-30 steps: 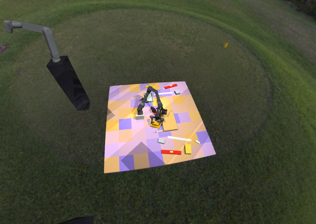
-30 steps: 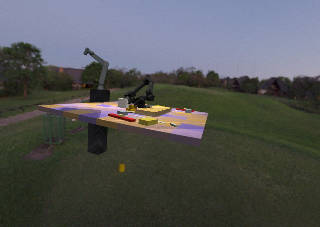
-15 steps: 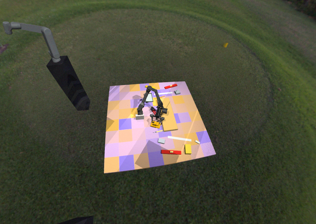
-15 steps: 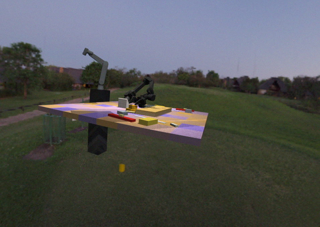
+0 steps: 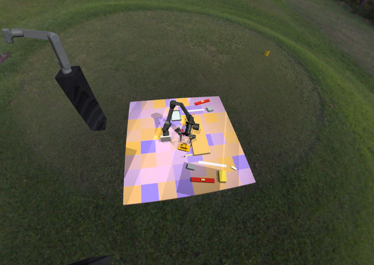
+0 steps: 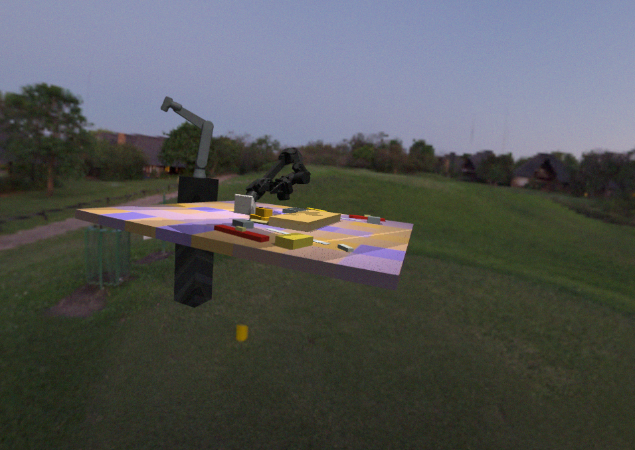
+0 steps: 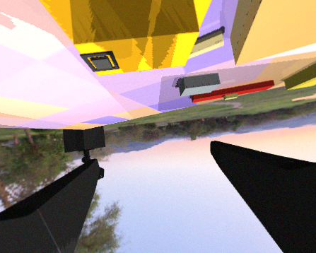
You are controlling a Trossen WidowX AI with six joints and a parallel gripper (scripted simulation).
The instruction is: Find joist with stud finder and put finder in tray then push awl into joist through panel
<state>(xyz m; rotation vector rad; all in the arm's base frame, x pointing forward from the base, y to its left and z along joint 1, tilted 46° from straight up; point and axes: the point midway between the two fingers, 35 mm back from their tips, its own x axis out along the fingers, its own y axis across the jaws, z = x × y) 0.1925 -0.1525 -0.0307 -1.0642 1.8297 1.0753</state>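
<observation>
Now: gripper tip 10 mm past the yellow stud finder, 10 mm to the right of it and 90 mm above it. From my gripper tip the other things lie so: grey block: 40 mm ahead, 220 mm to the right, 120 mm below; then awl: 90 mm to the right, 130 mm below; then grey tray: 20 mm behind, 480 mm to the left, 120 mm below.
</observation>
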